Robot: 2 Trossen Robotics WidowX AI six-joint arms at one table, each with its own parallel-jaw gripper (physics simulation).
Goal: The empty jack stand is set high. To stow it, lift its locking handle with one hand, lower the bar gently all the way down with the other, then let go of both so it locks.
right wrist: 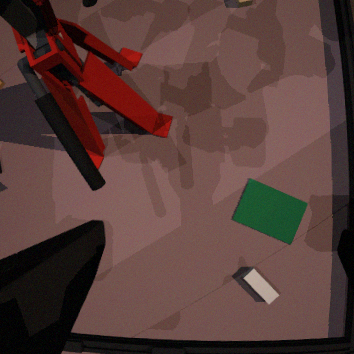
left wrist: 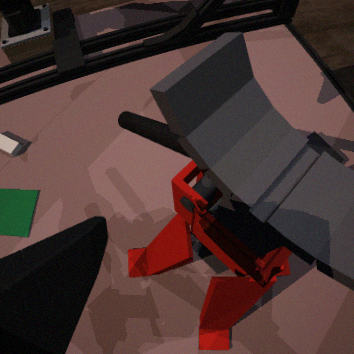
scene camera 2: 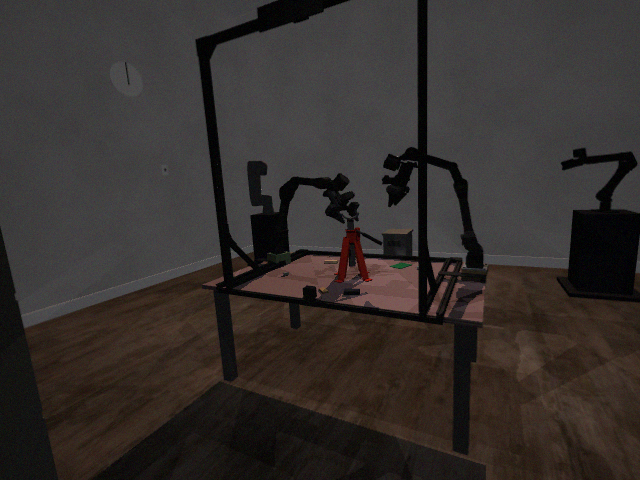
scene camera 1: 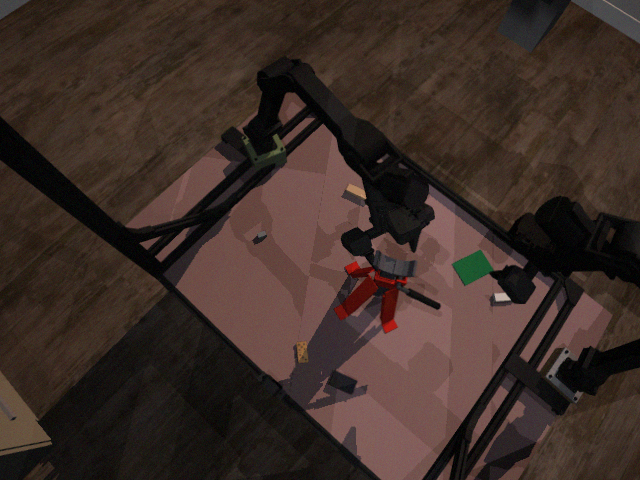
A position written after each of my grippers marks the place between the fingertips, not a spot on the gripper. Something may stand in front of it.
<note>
My right gripper (scene camera 1: 503,258) is open, holding nothing. Also in view: a dark locking handle (right wrist: 46,103). A green card (scene camera 1: 474,266) rests on the table. Also in view: my left gripper (scene camera 1: 395,261) and a grey saddle bar (scene camera 1: 389,267).
The dark locking handle also shows in the left wrist view (left wrist: 159,132). The green card shows as well in the right wrist view (right wrist: 264,208). The grey saddle bar also shows in the left wrist view (left wrist: 277,190).
</note>
